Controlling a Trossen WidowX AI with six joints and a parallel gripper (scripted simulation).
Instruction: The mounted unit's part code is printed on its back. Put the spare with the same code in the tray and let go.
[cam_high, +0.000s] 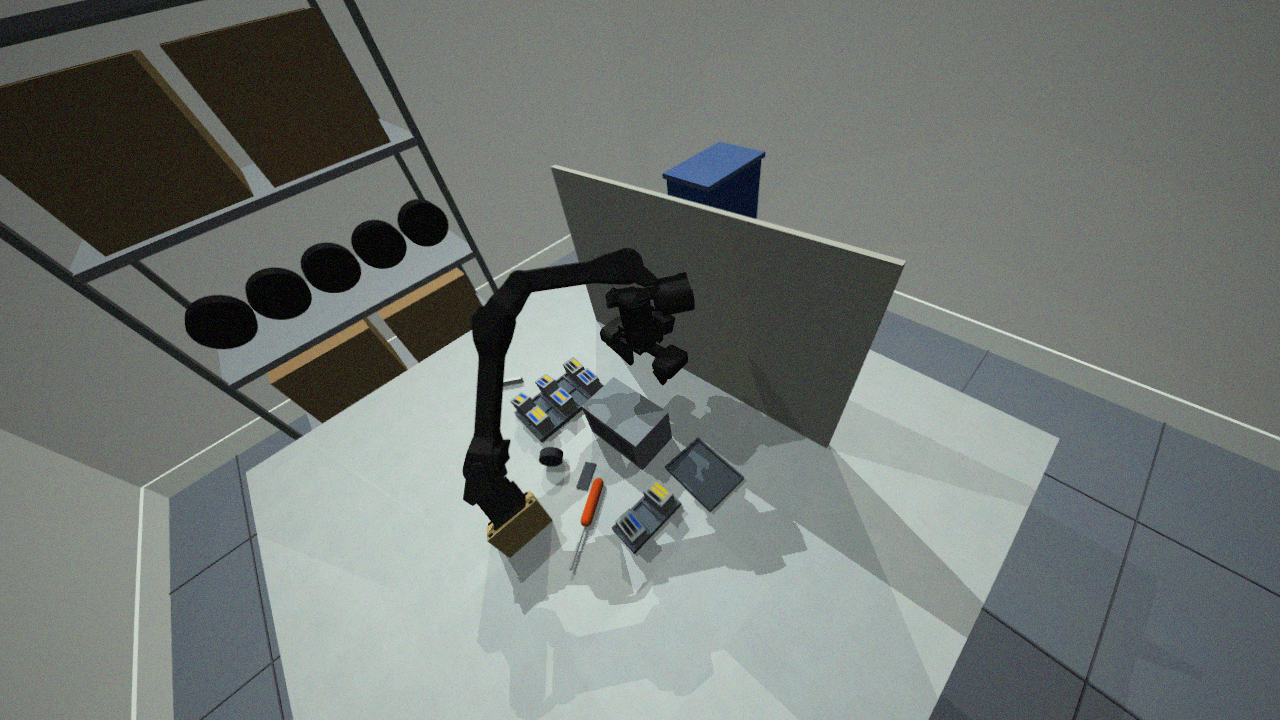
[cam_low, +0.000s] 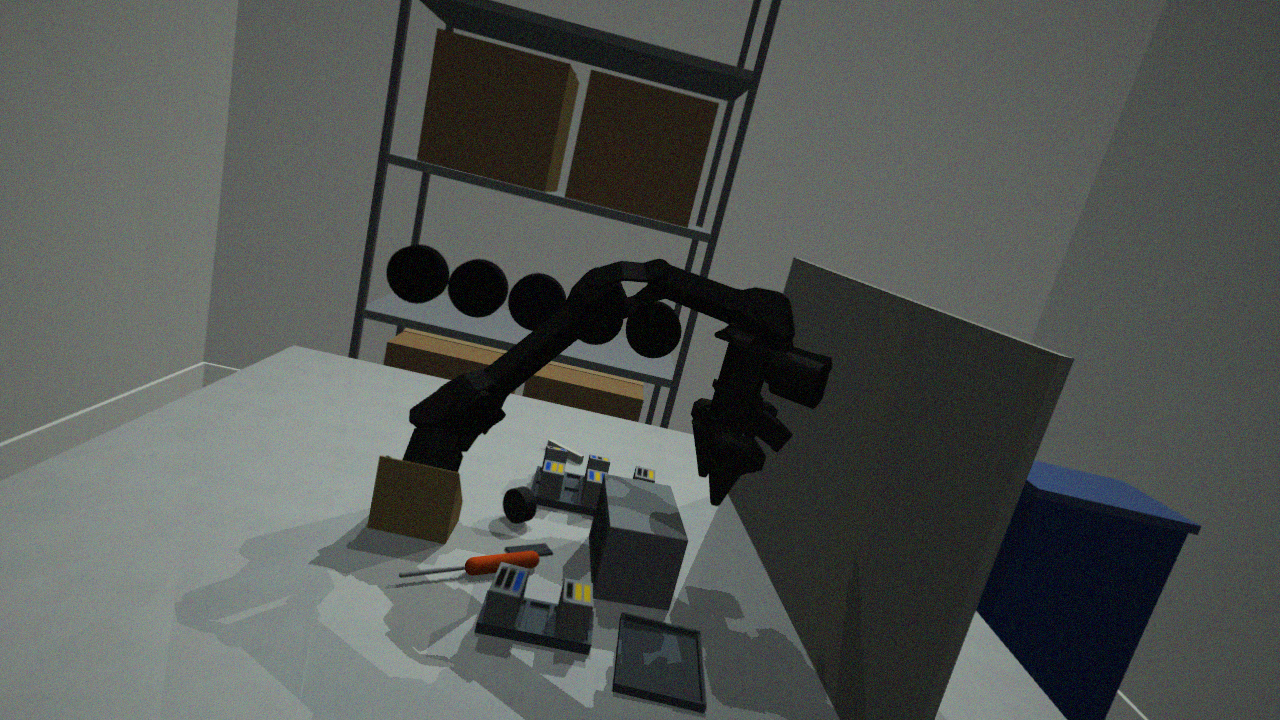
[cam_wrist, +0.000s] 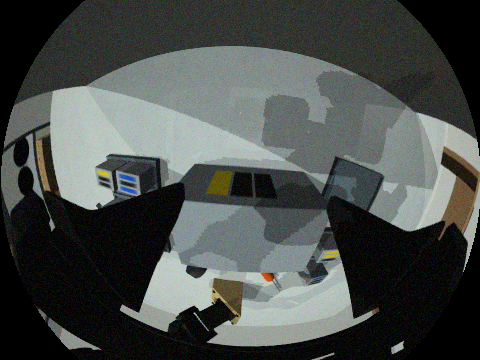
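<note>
My gripper tip is 22 cm to the right of the grey spare, 10 cm above it and 8 cm past it. From my gripper tip the other things lie so: tall panel: 14 cm ahead, 9 cm above, 3 cm to the left; tray: 19 cm to the right, 13 cm below, 2 cm behind; grey mounted unit: 9 cm below, 8 cm behind.
</note>
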